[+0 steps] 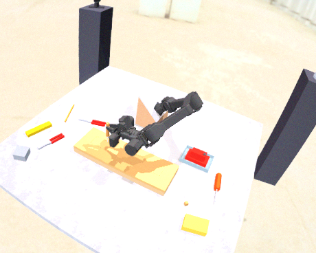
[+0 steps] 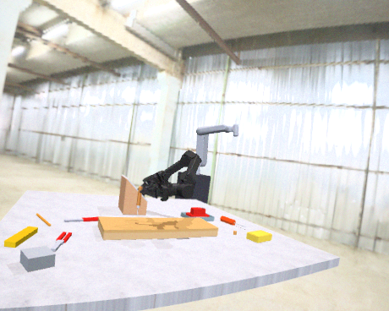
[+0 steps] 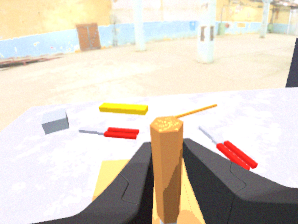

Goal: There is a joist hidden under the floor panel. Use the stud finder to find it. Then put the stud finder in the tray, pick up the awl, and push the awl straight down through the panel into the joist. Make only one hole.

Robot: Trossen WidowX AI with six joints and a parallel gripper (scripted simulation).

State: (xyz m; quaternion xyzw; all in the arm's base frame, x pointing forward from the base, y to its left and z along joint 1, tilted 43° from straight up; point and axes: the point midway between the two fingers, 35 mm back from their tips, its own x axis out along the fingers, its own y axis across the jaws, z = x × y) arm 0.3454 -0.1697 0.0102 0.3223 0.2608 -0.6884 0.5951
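My gripper tip is 6 cm above the awl. From my gripper tip the other things lie so: pencil 18 cm behind, 36 cm to the right, 18 cm below; yellow bar 4 cm ahead, 43 cm to the right, 17 cm below; grey block 25 cm ahead, 38 cm to the right, 16 cm below.
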